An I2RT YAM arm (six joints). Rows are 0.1 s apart.
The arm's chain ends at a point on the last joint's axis. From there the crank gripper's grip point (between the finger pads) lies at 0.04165 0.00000 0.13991 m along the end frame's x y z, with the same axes.
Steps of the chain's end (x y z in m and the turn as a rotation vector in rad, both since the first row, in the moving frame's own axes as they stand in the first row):
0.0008 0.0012 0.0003 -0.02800 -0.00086 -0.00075
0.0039 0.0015 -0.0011 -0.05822 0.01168 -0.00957
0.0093 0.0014 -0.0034 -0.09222 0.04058 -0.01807
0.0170 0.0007 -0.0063 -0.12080 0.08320 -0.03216
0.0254 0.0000 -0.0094 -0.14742 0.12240 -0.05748
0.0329 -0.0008 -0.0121 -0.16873 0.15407 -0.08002
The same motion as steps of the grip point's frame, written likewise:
0.0007 0.0051 0.0003 -0.02800 -0.00086 -0.00075
0.0056 0.0092 -0.0018 -0.05822 0.01168 -0.00957
0.0150 0.0134 -0.0058 -0.09222 0.04058 -0.01807
0.0287 0.0158 -0.0112 -0.12080 0.08320 -0.03216
0.0426 0.0172 -0.0168 -0.14742 0.12240 -0.05748
0.0546 0.0179 -0.0218 -0.16873 0.15407 -0.08002

